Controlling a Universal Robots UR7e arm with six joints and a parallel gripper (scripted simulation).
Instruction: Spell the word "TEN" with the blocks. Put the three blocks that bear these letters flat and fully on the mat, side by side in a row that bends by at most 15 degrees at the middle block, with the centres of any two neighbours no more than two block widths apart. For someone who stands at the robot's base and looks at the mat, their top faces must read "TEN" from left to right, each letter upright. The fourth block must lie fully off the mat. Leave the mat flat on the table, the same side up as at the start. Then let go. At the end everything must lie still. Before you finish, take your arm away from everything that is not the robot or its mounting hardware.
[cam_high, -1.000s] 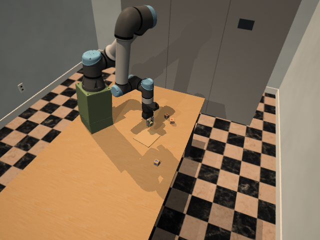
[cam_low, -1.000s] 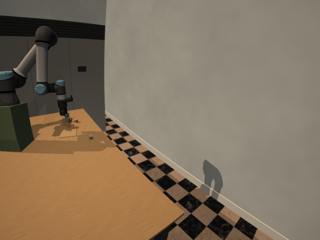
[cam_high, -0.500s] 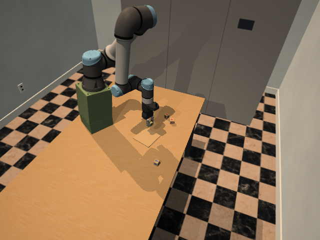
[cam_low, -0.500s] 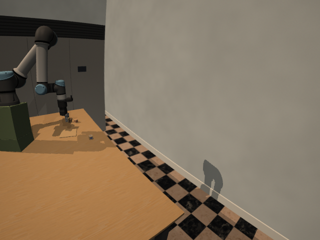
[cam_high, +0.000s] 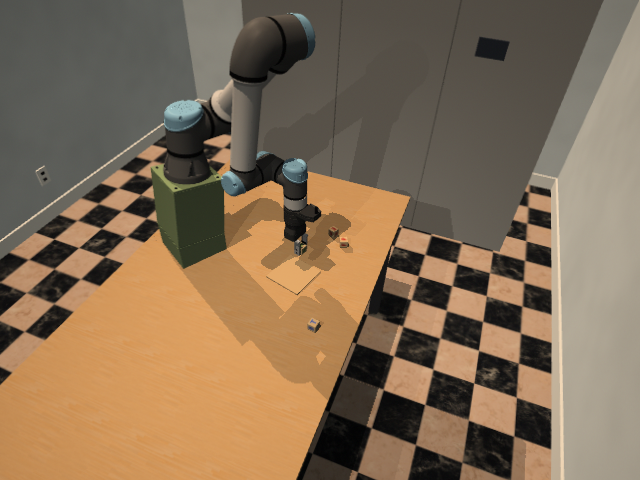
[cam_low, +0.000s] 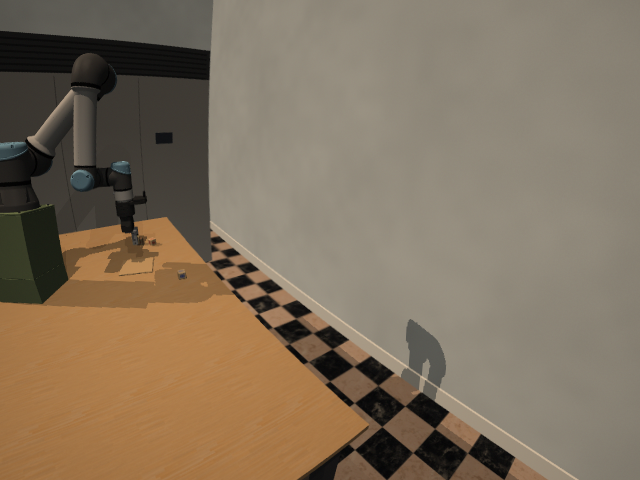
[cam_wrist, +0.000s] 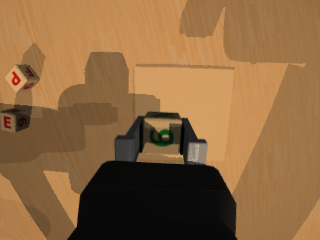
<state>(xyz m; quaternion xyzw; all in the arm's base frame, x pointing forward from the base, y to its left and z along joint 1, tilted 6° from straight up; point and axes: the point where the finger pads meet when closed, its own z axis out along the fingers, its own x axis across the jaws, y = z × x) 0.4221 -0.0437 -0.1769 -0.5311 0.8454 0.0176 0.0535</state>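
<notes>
Right now my hand is 2 cm past the mat, 2 cm to the left of it and 11 cm above it.
</notes>
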